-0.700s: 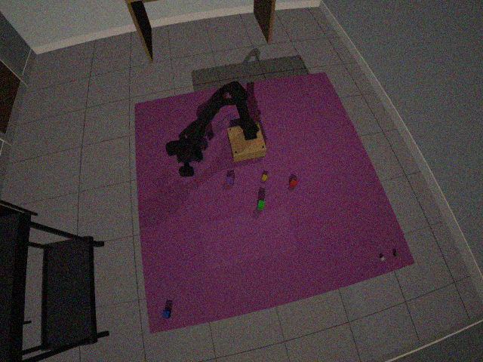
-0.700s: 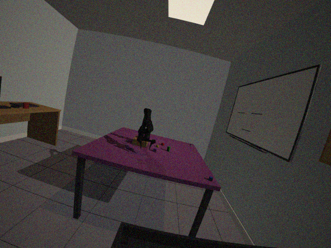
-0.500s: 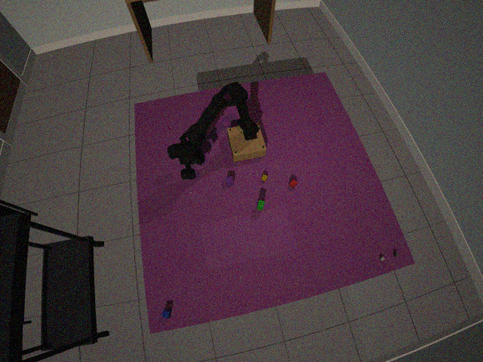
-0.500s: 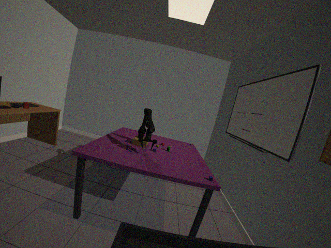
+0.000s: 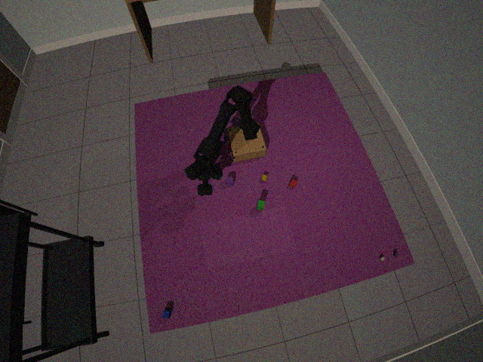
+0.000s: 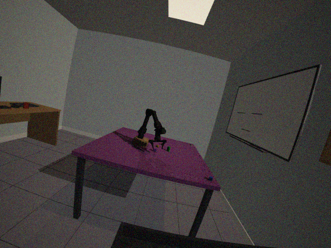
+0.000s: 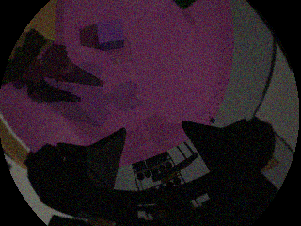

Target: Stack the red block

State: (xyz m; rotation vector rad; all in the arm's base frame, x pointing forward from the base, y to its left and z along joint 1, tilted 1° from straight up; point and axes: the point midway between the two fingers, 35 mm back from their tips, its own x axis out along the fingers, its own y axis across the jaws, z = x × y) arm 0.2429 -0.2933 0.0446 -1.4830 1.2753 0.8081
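The red block is 50 mm ahead of my gripper tip, 460 mm to the left of it and 70 mm below it. The rest, counted from my gripper tip: blue block 530 mm ahead, 260 mm to the right, 70 mm below; then yellow block 10 mm behind, 320 mm to the left, 70 mm below; then purple block 30 mm behind, 140 mm to the left, 60 mm below.
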